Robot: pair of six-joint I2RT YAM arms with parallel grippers.
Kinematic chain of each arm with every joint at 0, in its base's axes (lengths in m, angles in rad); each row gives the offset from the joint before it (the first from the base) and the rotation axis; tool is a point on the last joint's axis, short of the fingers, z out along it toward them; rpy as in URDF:
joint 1: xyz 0 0 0.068 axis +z
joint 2: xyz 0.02 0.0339 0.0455 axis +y
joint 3: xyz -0.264 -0.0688 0 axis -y
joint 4: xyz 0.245 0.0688 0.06 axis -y
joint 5: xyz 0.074 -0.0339 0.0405 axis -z
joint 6: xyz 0.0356 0 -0.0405 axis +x
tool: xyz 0 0 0 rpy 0 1.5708 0
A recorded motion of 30 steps. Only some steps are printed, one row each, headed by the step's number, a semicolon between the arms.
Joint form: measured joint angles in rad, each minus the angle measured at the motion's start. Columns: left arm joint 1, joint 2, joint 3, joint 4, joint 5, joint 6; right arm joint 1, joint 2, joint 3, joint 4, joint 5, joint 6.
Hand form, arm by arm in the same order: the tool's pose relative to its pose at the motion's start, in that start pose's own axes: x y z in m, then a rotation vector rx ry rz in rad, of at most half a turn. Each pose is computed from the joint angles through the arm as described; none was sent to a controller.
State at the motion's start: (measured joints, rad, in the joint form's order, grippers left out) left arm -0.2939 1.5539 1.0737 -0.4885 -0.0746 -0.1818; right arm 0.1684 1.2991 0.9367 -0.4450 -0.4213 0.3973
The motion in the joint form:
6: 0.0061 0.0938 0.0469 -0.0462 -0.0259 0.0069; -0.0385 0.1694 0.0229 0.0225 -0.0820 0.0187
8: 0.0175 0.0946 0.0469 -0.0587 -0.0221 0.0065; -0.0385 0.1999 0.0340 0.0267 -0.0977 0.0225
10: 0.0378 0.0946 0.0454 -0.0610 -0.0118 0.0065; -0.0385 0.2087 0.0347 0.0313 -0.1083 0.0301
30: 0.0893 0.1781 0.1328 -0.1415 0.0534 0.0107; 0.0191 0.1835 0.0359 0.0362 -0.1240 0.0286
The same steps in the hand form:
6: -0.0010 0.0012 0.0219 -0.0452 0.0866 0.0099; -0.0050 -0.0261 0.0363 -0.0137 0.1124 0.1003
8: -0.0002 0.0050 0.0222 -0.0498 0.1000 0.0007; -0.0065 -0.0283 0.0428 -0.0229 0.1306 0.1119
10: -0.0004 0.0115 0.0228 -0.0509 0.1051 -0.0168; -0.0065 -0.0291 0.0450 -0.0311 0.1373 0.1218
30: -0.0111 0.0250 0.0362 -0.0239 0.1889 -0.0584; -0.0019 -0.0096 0.0450 -0.0827 0.1512 0.0675

